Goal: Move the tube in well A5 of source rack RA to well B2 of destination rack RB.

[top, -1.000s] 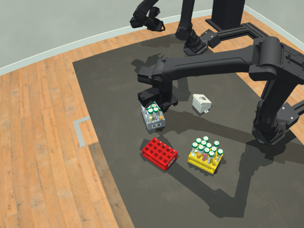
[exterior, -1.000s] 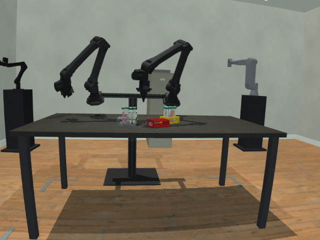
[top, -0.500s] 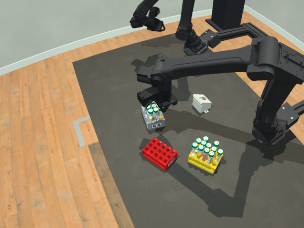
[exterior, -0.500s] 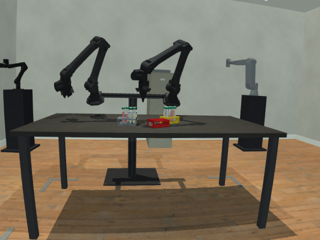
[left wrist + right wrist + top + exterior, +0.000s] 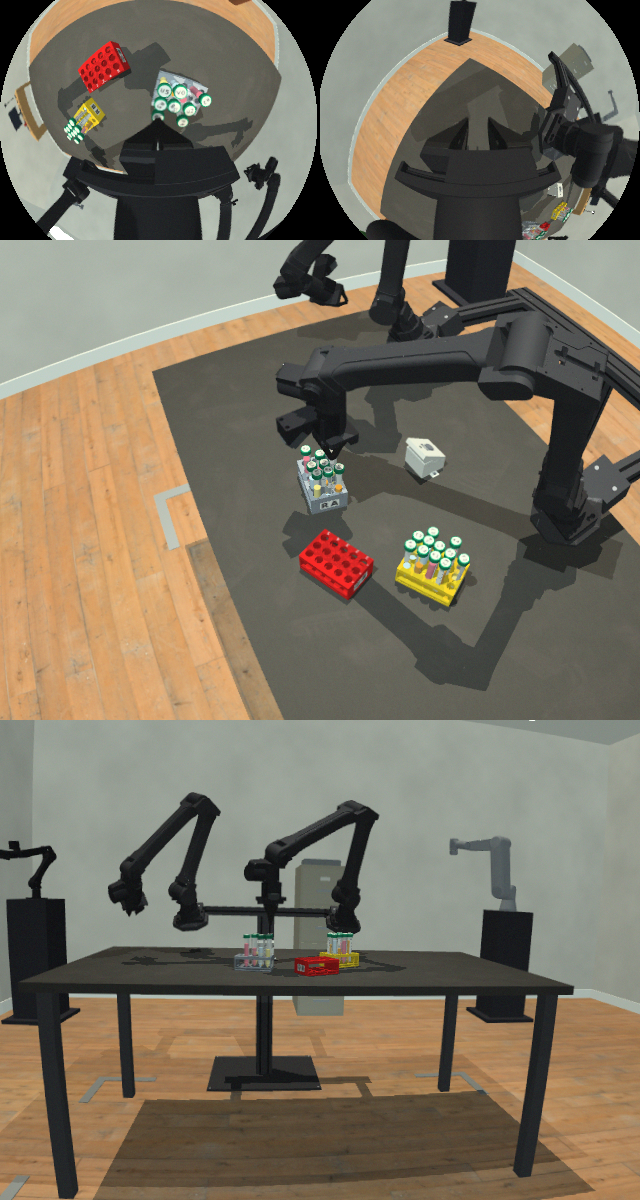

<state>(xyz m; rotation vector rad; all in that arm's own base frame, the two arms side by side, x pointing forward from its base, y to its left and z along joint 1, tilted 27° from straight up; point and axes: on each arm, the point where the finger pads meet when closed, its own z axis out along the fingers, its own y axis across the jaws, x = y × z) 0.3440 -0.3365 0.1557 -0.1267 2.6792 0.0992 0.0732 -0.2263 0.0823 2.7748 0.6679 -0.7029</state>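
My left hand is 26 cm past the done box, 3 cm to the left of it and 12 cm above it. From my left hand the other things lie so: red rack (6 cm ahead, 16 cm to the left, 14 cm below); grey rack (5 cm to the right, 14 cm below).
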